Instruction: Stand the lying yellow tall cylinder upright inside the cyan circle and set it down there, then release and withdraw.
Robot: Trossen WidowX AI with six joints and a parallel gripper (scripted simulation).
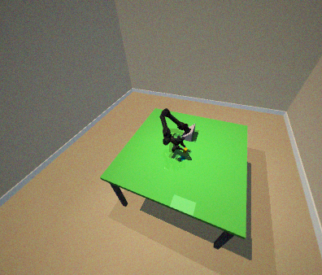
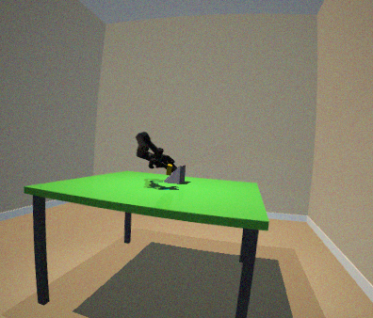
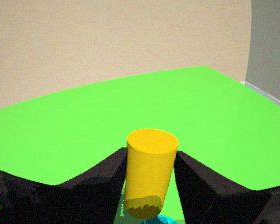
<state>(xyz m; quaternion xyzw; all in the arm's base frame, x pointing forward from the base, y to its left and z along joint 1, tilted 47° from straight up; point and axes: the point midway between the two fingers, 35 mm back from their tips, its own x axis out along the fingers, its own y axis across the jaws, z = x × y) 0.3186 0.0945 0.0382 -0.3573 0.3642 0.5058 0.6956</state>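
Right now my gripper tip is 150 mm above the cyan circle and 20 mm to the left of it. Also, from my gripper tip: yellow tall cylinder: 20 mm below.
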